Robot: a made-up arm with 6 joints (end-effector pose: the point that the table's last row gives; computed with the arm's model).
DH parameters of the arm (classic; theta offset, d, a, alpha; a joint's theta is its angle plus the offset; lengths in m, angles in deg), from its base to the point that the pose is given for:
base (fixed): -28.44 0 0.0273 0
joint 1: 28.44 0.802 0.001 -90
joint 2: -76.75 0 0.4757 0
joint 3: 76.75 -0.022 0.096 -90
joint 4: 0 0.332 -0.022 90
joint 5: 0 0.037 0.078 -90
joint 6: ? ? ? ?
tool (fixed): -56.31 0.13 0 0
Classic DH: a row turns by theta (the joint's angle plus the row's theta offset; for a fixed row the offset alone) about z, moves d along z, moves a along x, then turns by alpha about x.
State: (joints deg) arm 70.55 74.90 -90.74 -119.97 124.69 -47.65
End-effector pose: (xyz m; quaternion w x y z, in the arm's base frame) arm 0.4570 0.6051 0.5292 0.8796 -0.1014 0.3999 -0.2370
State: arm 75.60 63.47 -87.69 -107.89 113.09 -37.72
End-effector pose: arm 0.4046 0.6467 0.6182 0.8460 -0.0149 0.5128 -0.1453
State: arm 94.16 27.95 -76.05 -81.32 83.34 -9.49
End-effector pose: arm 0.1317 0.6810 0.9073 0.5937 0.2362 0.7340 0.2302
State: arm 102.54 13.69 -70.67 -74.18 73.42 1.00
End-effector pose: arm 0.0181 0.6301 1.0189 0.4284 0.3034 0.7715 0.3595
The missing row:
joint 6: 56.31 0 0.0288 0
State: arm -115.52 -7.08 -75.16 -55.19 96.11 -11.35
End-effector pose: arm -0.3066 -0.3682 1.2089 0.1114 0.5459 -0.6900 -0.4621
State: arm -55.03 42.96 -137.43 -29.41 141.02 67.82
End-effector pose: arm 0.3375 -0.6097 1.0450 0.2658 0.3212 -0.8368 -0.3548
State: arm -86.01 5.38 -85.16 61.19 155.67 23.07
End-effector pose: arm 0.1666 -0.4064 1.2389 0.6606 -0.5867 0.4155 0.2162
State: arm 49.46 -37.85 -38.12 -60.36 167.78 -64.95
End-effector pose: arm 0.1395 -0.0857 1.1640 0.3393 0.5490 0.3619 -0.6727
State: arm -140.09 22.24 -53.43 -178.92 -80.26 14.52
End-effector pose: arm -0.2975 -0.2434 0.9472 0.1830 -0.8886 -0.1947 -0.3728
